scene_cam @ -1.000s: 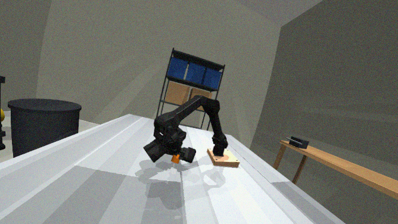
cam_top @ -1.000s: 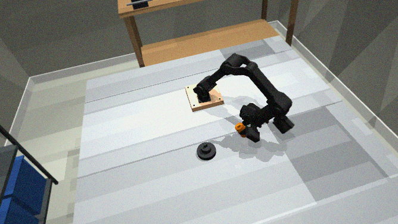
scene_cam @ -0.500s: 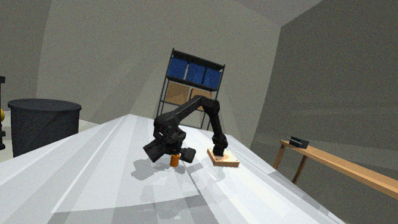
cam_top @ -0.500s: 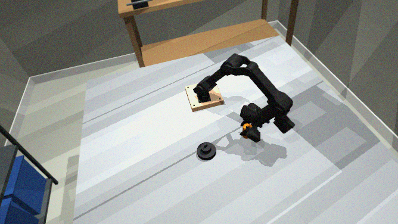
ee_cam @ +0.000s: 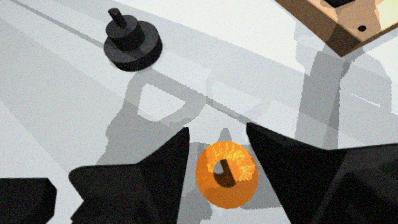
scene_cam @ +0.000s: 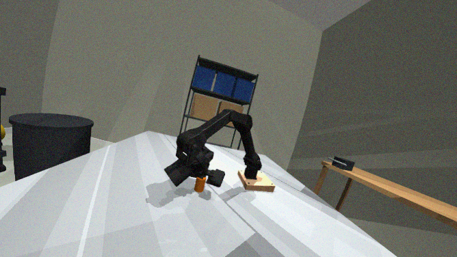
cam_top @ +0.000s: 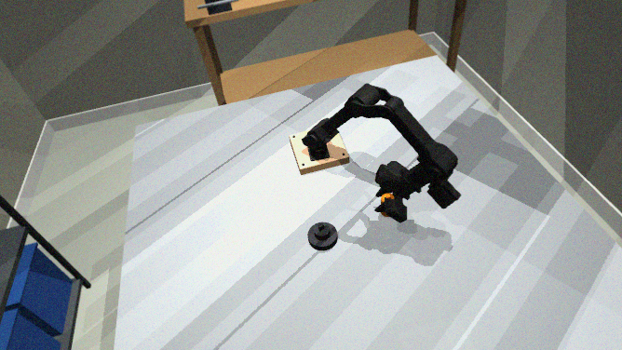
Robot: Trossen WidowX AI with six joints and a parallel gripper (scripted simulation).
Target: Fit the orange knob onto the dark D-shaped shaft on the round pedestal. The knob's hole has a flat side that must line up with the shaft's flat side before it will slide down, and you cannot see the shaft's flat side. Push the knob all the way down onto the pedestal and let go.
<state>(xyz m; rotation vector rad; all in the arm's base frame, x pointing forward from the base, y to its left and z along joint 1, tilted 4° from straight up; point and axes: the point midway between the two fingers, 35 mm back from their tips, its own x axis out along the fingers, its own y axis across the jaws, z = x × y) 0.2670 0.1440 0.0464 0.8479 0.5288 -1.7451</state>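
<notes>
The orange knob lies 30 mm to the left of my gripper tip and 10 mm ahead of it. Round my gripper tip: dark round pedestal 170 mm to the right, 60 mm ahead.
</notes>
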